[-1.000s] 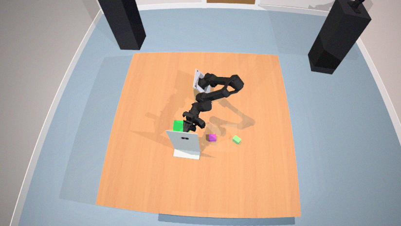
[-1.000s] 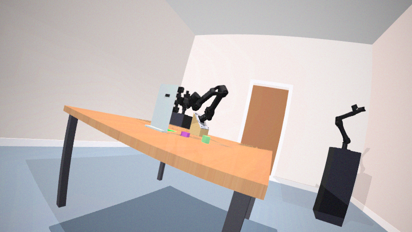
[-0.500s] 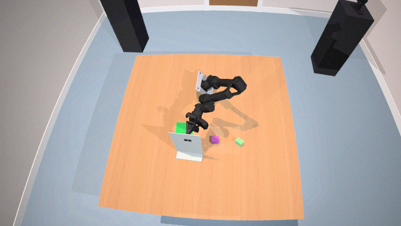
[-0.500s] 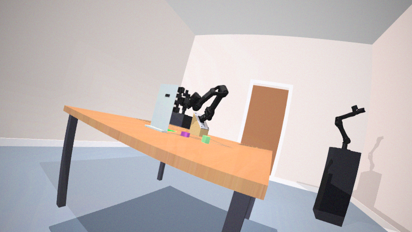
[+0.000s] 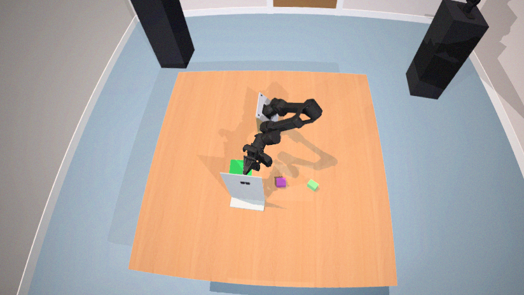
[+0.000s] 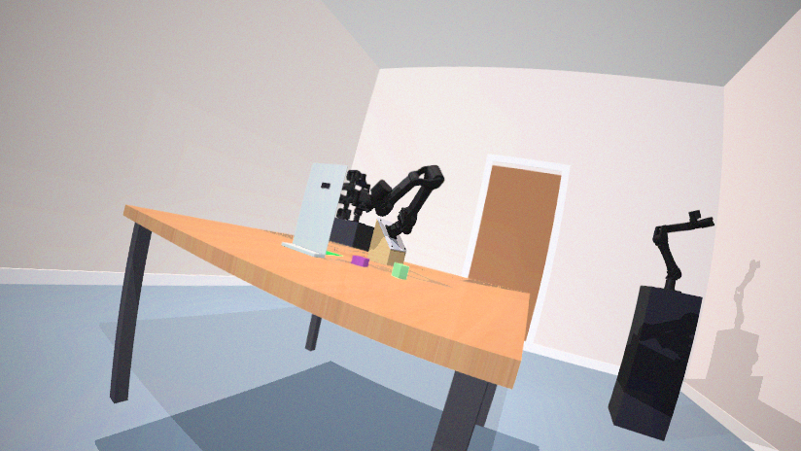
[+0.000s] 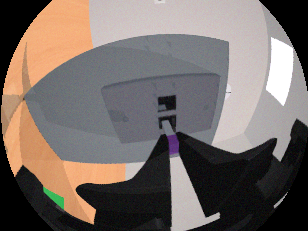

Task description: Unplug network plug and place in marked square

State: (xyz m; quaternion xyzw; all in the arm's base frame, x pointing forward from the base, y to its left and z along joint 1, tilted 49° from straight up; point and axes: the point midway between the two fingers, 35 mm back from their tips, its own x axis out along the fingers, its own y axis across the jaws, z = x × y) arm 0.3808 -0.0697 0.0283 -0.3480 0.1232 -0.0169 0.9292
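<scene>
The bright green marked square lies 12 cm behind my gripper tip, 7 cm to the right of it and 24 cm below it. The rest, counted from my gripper tip: purple cube (7 cm behind, 15 cm to the left, 22 cm below); upright grey panel (4 cm ahead, 1 cm to the left, 9 cm below); purple plug (right at my gripper tip).
</scene>
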